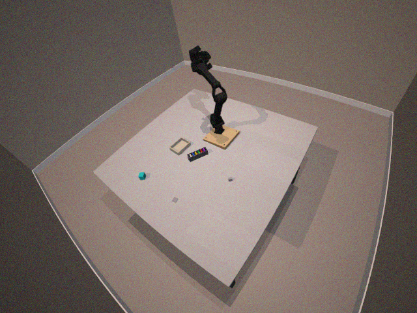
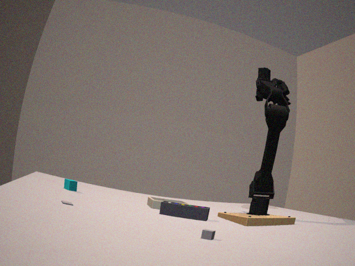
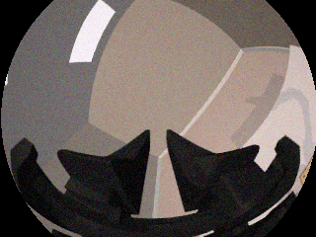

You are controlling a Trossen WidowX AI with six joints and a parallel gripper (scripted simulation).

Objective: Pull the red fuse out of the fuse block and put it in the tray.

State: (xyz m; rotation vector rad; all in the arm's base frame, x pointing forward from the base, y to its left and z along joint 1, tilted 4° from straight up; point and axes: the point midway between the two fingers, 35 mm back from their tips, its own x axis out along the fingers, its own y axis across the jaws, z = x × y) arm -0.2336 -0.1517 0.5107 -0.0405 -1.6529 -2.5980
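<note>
Right now my gripper tip is 530 mm short of the red fuse, 490 mm above it and 160 mm to the right of it. Also, from my gripper tip: beige tray (530 mm ahead, 510 mm below, 30 mm to the right); teal cube (880 mm ahead, 500 mm below, 130 mm to the right).
</note>
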